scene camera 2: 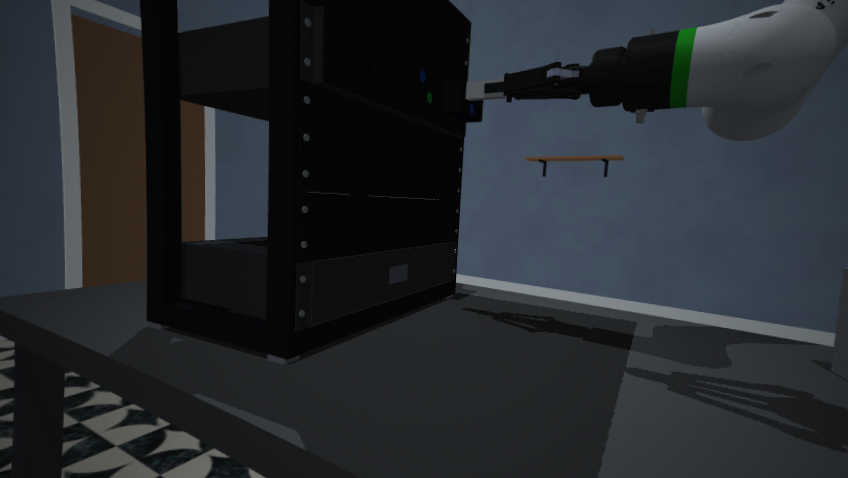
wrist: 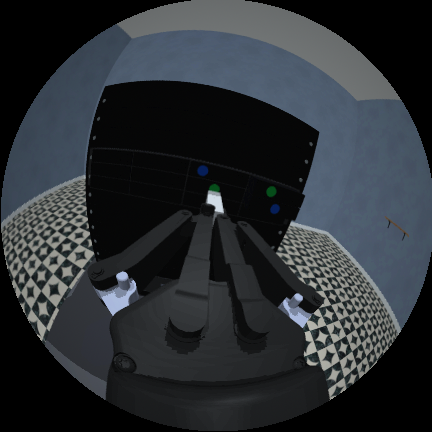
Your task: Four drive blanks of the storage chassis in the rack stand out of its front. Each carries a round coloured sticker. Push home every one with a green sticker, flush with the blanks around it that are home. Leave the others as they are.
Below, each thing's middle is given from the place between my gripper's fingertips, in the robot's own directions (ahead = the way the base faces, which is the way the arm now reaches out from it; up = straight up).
Labels:
I see my gripper 220 mm short of the rack (scene camera 2: 363,105), 60 mm to the right of it and 100 mm above it.

